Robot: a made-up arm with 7 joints. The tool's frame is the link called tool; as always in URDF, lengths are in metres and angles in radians. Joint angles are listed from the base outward.
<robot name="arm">
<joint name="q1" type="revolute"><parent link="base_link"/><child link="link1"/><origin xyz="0 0 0.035" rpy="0 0 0"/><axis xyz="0 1 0"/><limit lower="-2.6" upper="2.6"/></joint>
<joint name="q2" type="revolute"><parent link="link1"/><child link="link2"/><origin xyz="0.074 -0.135 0.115" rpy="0 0 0"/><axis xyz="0 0 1"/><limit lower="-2.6" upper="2.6"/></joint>
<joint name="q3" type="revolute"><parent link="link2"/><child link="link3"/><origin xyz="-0.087 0.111 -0.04" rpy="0 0 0"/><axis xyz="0 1 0"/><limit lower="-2.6" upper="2.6"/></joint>
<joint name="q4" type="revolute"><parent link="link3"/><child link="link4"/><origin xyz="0.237 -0.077 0.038" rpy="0 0 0"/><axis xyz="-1 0 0"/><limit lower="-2.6" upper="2.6"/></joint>
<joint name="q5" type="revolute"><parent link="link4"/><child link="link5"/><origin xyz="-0.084 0.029 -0.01" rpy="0 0 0"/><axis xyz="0 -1 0"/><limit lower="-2.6" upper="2.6"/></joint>
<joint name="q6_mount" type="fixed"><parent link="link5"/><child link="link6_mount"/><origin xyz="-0.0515 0.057 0.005" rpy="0 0 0"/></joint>
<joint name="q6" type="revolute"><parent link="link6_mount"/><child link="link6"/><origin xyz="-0.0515 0.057 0.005" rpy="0 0 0"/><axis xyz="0 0 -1"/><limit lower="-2.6" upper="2.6"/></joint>
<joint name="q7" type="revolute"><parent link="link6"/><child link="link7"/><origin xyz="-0.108 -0.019 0.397" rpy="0 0 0"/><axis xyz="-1 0 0"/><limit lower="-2.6" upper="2.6"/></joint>
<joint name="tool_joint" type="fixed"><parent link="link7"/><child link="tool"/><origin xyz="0.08 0.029 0.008" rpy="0 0 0"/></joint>
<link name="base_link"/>
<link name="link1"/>
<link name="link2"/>
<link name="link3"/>
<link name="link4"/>
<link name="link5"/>
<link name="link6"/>
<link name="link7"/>
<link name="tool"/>
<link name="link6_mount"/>
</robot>
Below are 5 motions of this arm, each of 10 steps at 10 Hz.
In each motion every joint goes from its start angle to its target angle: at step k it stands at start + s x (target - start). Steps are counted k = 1, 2, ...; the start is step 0. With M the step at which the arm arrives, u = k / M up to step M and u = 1 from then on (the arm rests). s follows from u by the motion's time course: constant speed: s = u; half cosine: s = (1 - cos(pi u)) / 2; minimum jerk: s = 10 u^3 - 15 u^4 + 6 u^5.
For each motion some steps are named. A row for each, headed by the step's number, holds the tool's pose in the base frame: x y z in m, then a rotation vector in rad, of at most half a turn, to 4 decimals.
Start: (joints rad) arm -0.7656 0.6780 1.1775 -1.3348 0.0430 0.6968 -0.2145
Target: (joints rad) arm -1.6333 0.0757 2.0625 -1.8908 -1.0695 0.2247 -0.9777
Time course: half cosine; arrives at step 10
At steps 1, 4, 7, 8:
1: 0.1923 -0.2750 0.4488 0.7576 0.6984 -0.6976
4: 0.2572 -0.4203 0.3281 1.2939 0.8871 -0.7175
7: 0.3298 -0.5138 0.0401 2.1642 1.2645 -0.4533
8: 0.3564 -0.4941 -0.0329 2.3608 1.3998 -0.3247

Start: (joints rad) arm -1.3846 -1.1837 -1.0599 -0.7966 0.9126 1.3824 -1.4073
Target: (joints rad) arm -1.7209 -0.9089 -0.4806 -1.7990 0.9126 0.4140 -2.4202
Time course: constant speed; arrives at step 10
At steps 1, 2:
1: 0.0030 0.2872 -0.0583 -0.6260 1.1627 -0.9317
2: -0.0120 0.2727 -0.0864 -0.5943 1.0608 -1.0159

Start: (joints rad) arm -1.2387 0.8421 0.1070 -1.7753 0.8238 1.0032 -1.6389
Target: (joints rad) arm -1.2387 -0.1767 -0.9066 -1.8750 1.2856 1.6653 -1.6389
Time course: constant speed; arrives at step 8
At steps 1, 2, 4, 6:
1: -0.2446 -0.4886 0.0137 -2.8547 -0.1255 -0.0105
2: -0.2402 -0.4603 -0.0690 -2.6613 -0.1779 -0.0153
4: -0.2125 -0.3585 -0.2079 -2.2960 -0.3131 -0.0603
6: -0.1593 -0.2169 -0.2929 -1.9693 -0.4761 -0.1557

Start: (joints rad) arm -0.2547 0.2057 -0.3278 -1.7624 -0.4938 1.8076 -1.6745
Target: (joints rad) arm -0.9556 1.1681 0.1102 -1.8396 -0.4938 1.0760 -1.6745
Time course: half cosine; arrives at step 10
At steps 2, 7, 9, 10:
2: 0.2091 -0.5085 0.3828 2.1712 0.6781 -1.3232
7: 0.2439 -0.2554 0.5132 1.8187 1.0789 -0.5260
9: 0.2150 -0.1745 0.5346 1.6790 1.1141 -0.3985
10: 0.2102 -0.1636 0.5365 1.6598 1.1168 -0.3839

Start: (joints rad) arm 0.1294 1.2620 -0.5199 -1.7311 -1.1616 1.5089 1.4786
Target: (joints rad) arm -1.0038 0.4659 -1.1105 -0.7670 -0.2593 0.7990 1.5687
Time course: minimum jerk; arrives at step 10
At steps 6, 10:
6: -0.2535 -0.4527 0.4516 -0.8955 -0.6210 0.3261
10: -0.4452 -0.4314 0.0343 -0.5243 -1.3048 -0.3651

